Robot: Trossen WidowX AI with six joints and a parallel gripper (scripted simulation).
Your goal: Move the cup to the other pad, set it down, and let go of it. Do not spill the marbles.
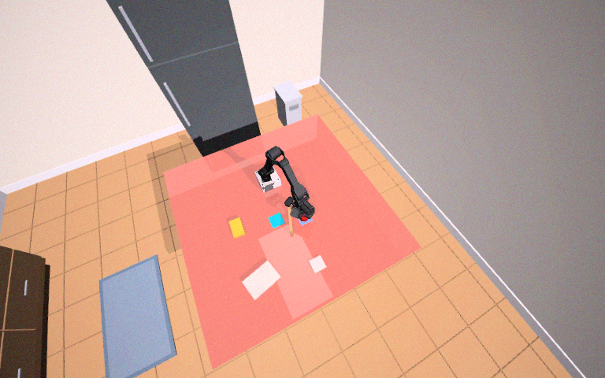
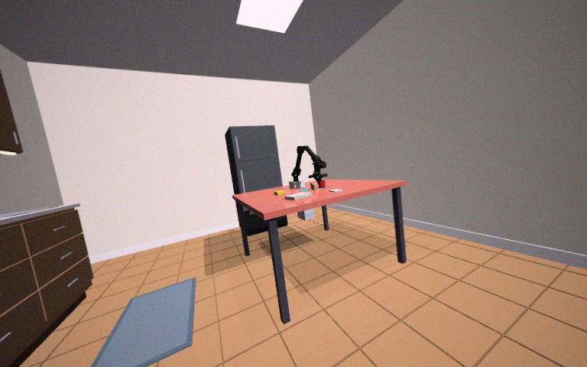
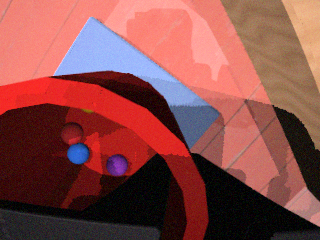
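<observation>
Right now the blue pad is 20 mm ahead of my gripper tip, 20 mm to the left of it and 50 mm below it. Round my gripper tip: cyan pad 20 mm behind, 150 mm to the right, 50 mm below; cup 20 mm ahead, 20 mm to the left; tall tan block 70 mm to the right, 20 mm below.
</observation>
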